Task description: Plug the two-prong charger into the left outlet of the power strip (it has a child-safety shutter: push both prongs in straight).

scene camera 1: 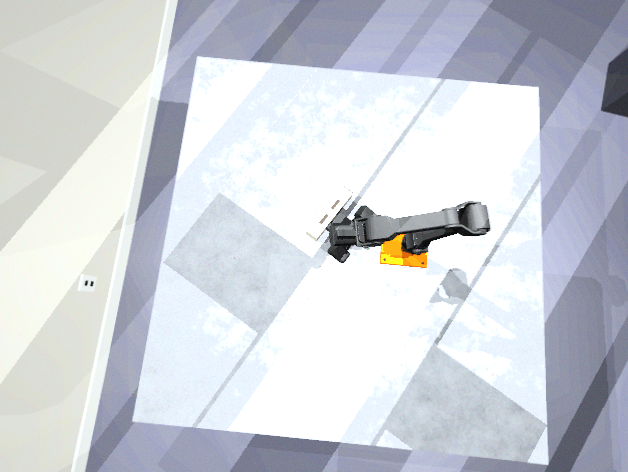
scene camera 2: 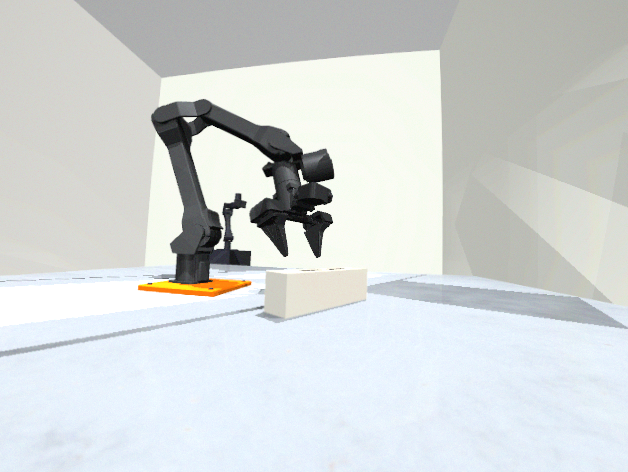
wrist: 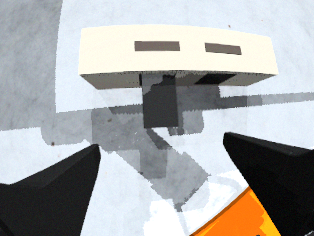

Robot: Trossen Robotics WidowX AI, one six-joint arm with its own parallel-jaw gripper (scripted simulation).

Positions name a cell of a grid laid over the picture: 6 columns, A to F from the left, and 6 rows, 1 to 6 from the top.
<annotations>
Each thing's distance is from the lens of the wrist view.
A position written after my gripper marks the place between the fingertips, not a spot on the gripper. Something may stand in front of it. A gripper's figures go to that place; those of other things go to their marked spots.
my gripper (wrist: D4): 0.10 m
two-prong charger (wrist: D3): 0.13 m
</annotations>
